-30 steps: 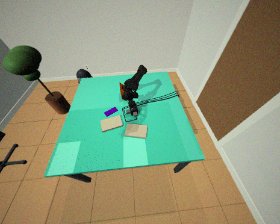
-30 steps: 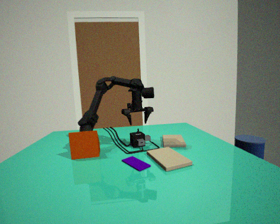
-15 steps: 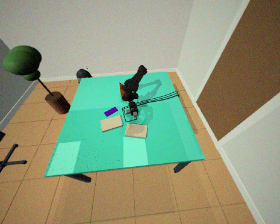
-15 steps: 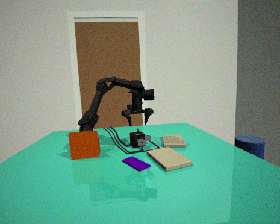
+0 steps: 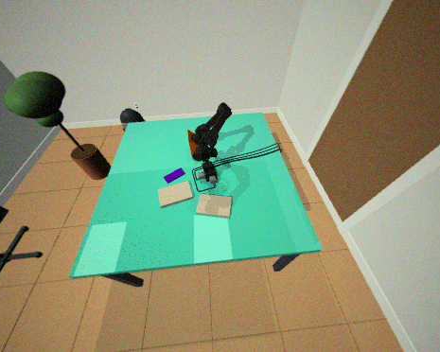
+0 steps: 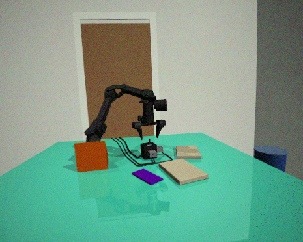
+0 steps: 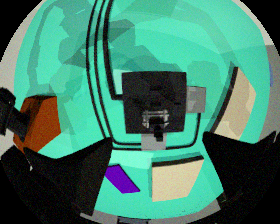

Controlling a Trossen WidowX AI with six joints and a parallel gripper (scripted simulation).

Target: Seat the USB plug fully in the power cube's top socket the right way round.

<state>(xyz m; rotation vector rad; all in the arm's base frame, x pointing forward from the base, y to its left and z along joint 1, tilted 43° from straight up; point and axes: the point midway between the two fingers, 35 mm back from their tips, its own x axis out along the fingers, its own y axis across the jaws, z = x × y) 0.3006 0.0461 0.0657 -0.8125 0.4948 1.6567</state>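
Right now the usb plug is 2 cm below my gripper tip. From my gripper tip the other things lie so: purple card (4 cm behind, 23 cm to the right, 11 cm below).
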